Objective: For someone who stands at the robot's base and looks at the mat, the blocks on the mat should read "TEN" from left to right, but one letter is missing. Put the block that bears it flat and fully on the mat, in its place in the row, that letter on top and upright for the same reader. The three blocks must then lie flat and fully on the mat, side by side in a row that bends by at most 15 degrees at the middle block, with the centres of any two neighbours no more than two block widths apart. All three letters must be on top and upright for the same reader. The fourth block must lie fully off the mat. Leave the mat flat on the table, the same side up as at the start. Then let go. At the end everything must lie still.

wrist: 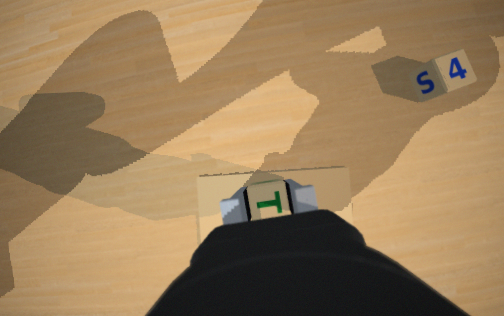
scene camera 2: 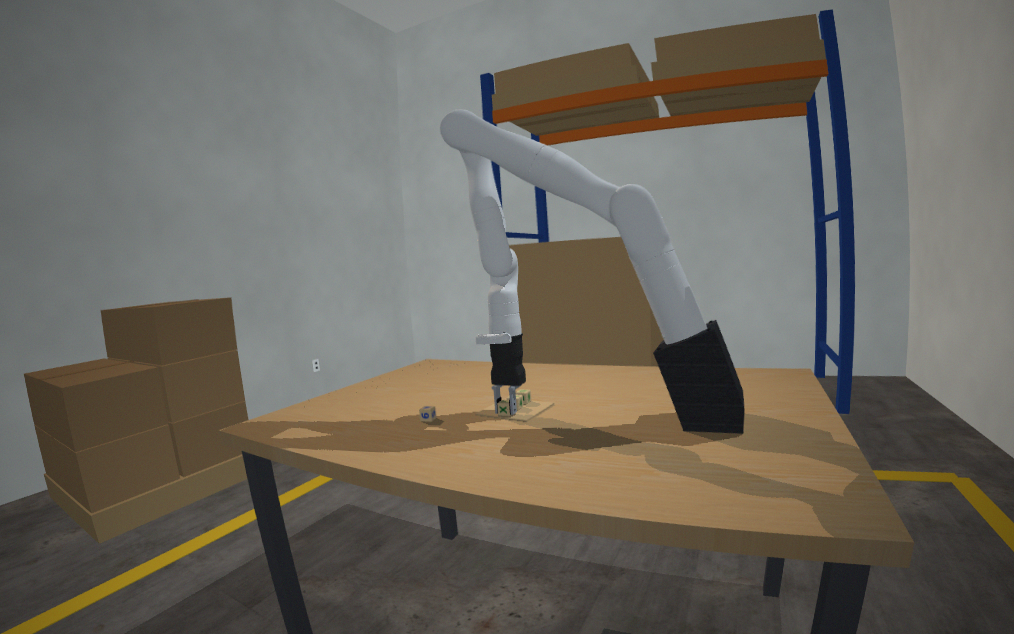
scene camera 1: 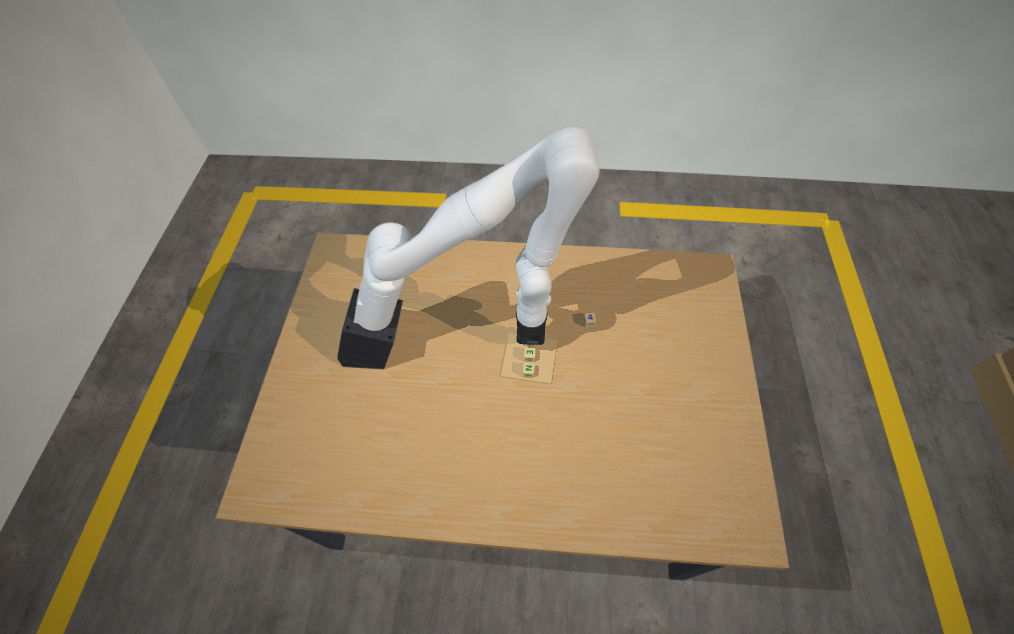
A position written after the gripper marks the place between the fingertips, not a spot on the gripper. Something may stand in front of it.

In view: the gripper (scene camera 2: 506, 412) and a mat (scene camera 1: 513, 362).
The mat also shows in the wrist view (wrist: 332, 185). The gripper also shows in the wrist view (wrist: 267, 195).
